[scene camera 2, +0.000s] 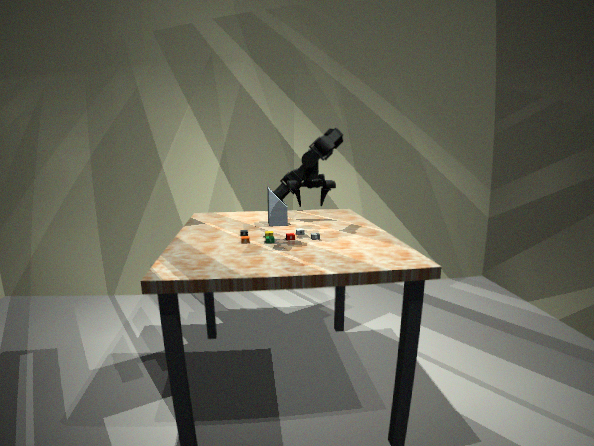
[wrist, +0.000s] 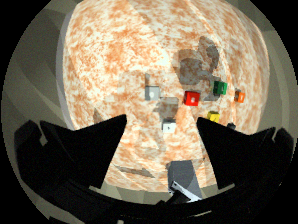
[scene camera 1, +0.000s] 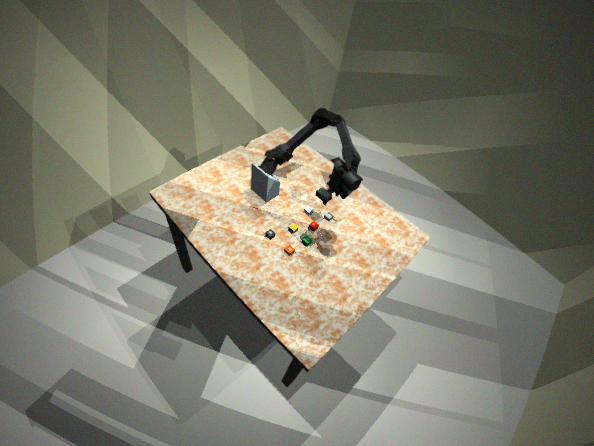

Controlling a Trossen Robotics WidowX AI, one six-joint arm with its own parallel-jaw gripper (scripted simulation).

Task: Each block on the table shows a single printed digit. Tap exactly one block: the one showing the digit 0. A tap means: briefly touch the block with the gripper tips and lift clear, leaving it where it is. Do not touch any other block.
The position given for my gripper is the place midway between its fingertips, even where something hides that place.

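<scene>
My gripper [scene camera 2: 310,206] open, holding nothing; visible in wrist view too [wrist: 162,119].
</scene>
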